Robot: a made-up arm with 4 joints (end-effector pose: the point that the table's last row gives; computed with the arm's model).
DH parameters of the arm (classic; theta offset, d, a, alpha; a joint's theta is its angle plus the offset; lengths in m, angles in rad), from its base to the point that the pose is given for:
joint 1: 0 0.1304 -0.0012 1.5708
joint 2: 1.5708 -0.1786 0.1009 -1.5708
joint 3: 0 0.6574 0.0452 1.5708
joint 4: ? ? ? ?
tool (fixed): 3.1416 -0.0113 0 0
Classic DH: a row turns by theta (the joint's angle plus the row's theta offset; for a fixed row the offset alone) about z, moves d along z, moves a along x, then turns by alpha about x.
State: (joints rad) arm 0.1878 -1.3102 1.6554 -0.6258
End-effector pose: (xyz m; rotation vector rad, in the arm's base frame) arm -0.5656 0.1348 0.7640 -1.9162 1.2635 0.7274
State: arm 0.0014 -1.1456 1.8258 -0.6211
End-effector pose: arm -0.6307 0.1597 0.6675 -1.9451 1.2009 0.5226
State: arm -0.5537 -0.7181 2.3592 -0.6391
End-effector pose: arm -0.6719 0.3379 0.4110 -2.1899 1.2842 -0.1224
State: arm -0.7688 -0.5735 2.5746 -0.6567
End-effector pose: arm -0.6360 0.4191 0.3500 -2.3206 1.4263 -0.3435
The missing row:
joint 4: 1.5708 -0.4425 0.1043 1.5708
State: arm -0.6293 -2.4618 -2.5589 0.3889
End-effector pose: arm 0.5366 -0.6235 0.3307 -0.5977 -0.5506 2.7129
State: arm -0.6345 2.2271 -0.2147 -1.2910
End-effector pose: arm 0.4725 0.3732 -0.6258 -0.3318 -0.8764 -0.3690
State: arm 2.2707 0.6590 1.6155 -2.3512
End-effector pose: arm -0.0533 -0.3807 -0.5063 -1.0315 0.3695 0.2345
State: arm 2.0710 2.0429 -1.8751 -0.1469
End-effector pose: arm 0.0523 -0.0936 -0.7796 -1.4946 -0.1800 -1.6450
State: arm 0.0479 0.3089 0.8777 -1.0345
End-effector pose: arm -0.6659 0.5294 -0.2382 -0.7160 0.6592 -0.5137
